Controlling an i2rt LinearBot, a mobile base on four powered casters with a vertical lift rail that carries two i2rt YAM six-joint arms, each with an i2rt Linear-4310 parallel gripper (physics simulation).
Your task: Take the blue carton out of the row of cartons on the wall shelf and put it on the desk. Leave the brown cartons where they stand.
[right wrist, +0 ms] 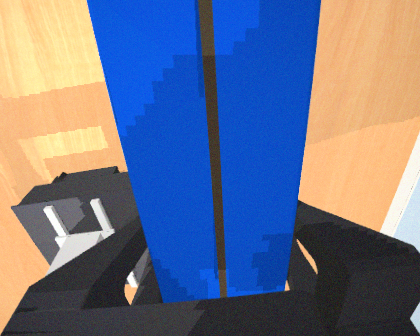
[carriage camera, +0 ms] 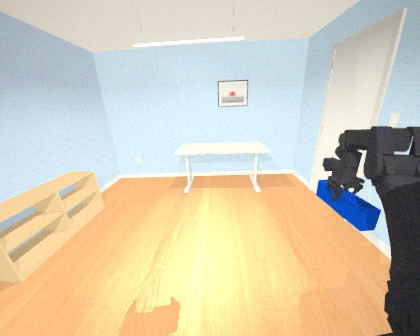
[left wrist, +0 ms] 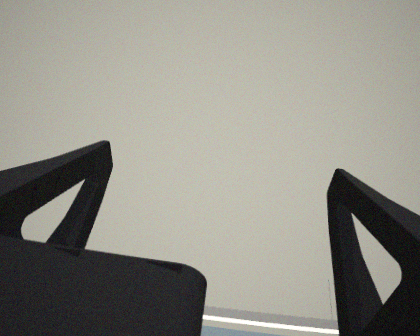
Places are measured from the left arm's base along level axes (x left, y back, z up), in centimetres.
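Where they show: left gripper, fingertip midpoint: (left wrist: 220, 166); right gripper, fingertip midpoint: (right wrist: 216, 201) (carriage camera: 340, 200).
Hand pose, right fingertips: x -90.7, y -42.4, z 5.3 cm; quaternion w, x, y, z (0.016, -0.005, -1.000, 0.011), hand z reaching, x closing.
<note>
After its pixels a point has its place.
The blue carton (carriage camera: 350, 207) {y -34.7, x -87.4, z 7.3 cm} (right wrist: 260, 125) {y -48.0, x -92.3, z 9.6 cm} hangs in the air at the right of the carriage camera view, with a dark stripe along its face in the right wrist view. My right gripper (carriage camera: 346, 194) is shut on it, a finger on each side. My left gripper (left wrist: 220, 166) {y -3.4, x 0.5, z 43.7 cm} is open and empty, with pale ceiling beyond its fingers. A white desk (carriage camera: 222, 148) {y -262.8, x -76.5, z -22.8 cm} stands far off against the back wall in the carriage camera view. The wall shelf and the brown cartons do not show in these views.
A low wooden shelf unit (carriage camera: 68, 221) {y -161.4, x 124.3, z -74.9 cm} stands along the left wall. A grey door (carriage camera: 356, 85) {y -174.3, x -215.7, z 61.3 cm} is in the right wall, behind my right arm. A framed picture (carriage camera: 233, 102) {y -313.0, x -106.4, z 51.5 cm} hangs above the desk. Part of my dark base (right wrist: 75, 192) {y 1.1, x -33.4, z -70.2 cm} shows below the carton in the right wrist view.
</note>
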